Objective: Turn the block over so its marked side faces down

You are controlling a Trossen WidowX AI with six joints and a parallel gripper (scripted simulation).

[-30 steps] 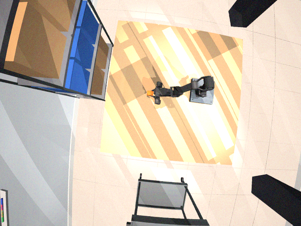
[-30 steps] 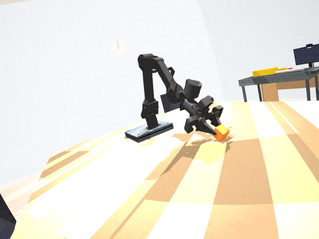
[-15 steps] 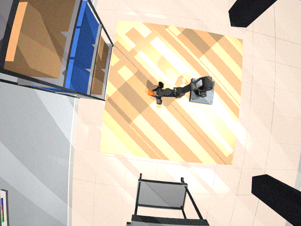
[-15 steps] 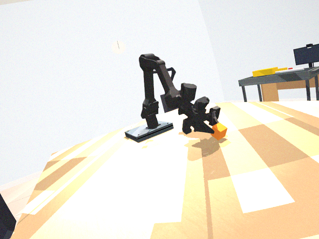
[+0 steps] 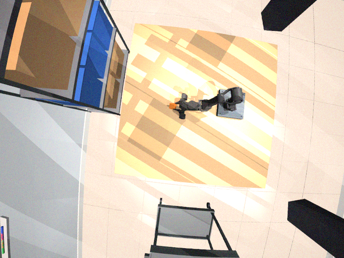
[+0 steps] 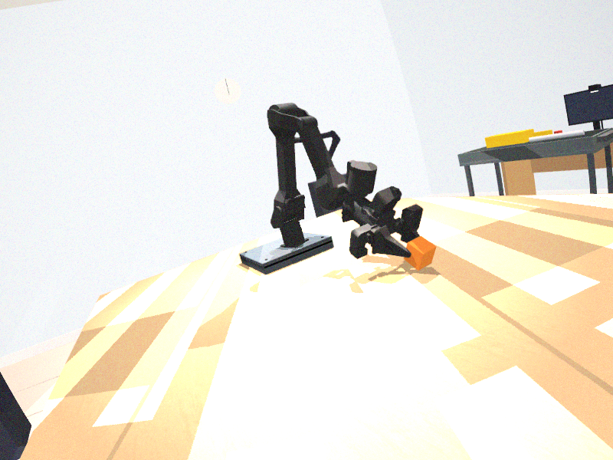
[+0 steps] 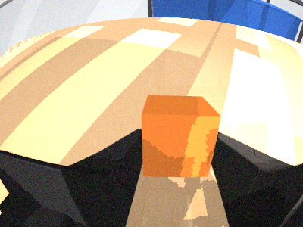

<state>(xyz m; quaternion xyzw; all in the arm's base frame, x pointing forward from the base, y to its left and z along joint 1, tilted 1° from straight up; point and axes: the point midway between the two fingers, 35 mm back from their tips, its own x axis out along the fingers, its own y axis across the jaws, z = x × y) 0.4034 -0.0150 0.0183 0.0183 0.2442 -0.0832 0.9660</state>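
Right now my gripper tip is 10 mm above the block.
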